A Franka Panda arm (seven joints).
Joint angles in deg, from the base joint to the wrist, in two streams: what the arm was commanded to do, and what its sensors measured. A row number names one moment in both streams.
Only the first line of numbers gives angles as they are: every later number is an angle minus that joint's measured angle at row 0.
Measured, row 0: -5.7 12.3 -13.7 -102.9 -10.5 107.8 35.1
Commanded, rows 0 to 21: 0.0 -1.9 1.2 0.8 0.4 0.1 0.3; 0.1 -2.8 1.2 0.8 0.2 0.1 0.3; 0.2 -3.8 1.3 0.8 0.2 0.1 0.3; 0.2 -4.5 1.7 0.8 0.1 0.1 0.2; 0.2 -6.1 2.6 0.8 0.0 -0.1 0.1; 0.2 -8.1 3.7 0.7 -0.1 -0.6 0.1; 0.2 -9.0 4.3 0.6 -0.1 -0.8 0.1; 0.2 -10.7 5.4 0.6 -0.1 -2.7 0.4; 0.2 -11.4 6.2 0.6 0.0 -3.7 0.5; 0.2 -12.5 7.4 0.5 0.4 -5.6 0.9; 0.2 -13.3 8.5 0.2 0.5 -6.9 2.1; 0.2 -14.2 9.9 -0.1 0.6 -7.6 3.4; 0.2 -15.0 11.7 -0.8 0.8 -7.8 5.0; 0.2 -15.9 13.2 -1.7 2.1 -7.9 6.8; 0.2 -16.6 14.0 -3.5 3.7 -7.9 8.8; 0.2 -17.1 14.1 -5.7 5.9 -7.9 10.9; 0.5 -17.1 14.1 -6.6 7.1 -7.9 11.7; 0.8 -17.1 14.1 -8.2 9.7 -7.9 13.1; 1.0 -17.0 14.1 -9.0 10.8 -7.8 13.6; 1.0 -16.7 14.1 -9.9 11.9 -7.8 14.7; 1.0 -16.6 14.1 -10.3 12.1 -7.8 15.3; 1.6 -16.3 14.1 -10.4 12.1 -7.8 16.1
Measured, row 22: 1.2 -15.9 14.0 -7.6 10.0 -8.1 13.1
